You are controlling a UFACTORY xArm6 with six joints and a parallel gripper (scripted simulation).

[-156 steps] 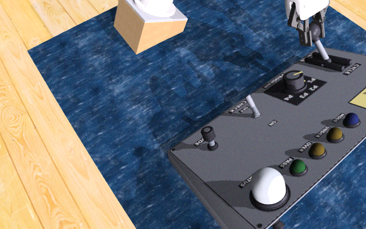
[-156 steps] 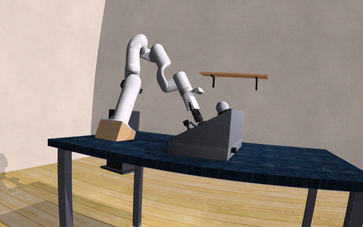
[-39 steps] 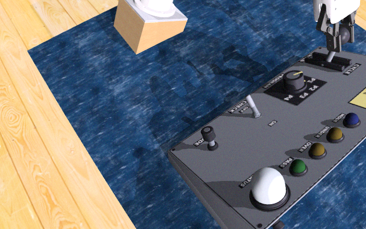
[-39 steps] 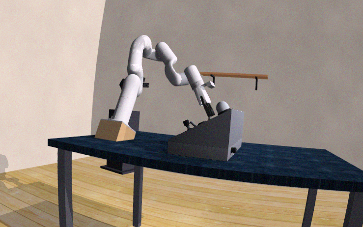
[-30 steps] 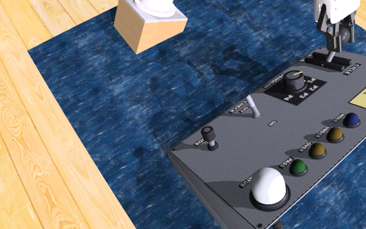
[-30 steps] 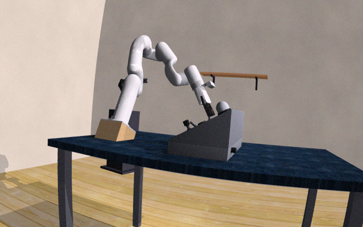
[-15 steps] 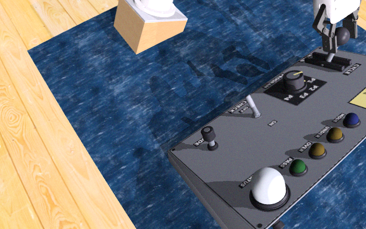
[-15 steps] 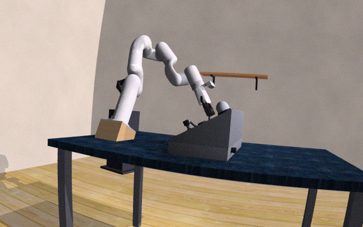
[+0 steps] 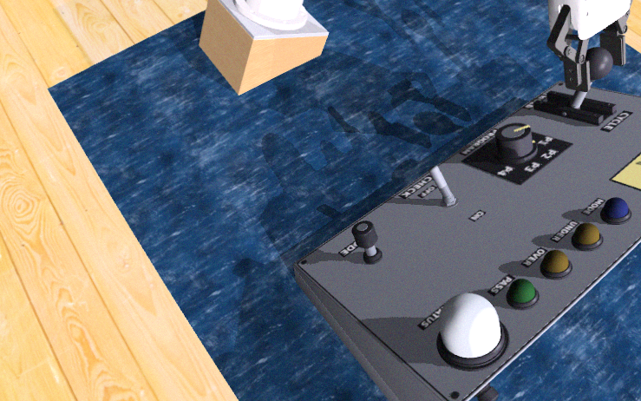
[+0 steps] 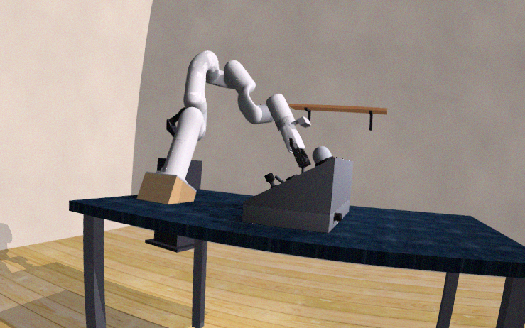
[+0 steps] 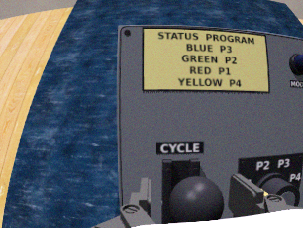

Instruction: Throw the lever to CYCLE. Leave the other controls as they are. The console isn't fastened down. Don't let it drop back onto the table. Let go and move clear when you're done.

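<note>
My hand is 40 mm above the lever. Also, from my hand: grey sloped console 170 mm to the right, 80 mm below, 70 mm ahead; then program dial 110 mm to the right, 60 mm below, 20 mm ahead; then check toggle 240 mm to the right, 70 mm below, 30 mm ahead.
</note>
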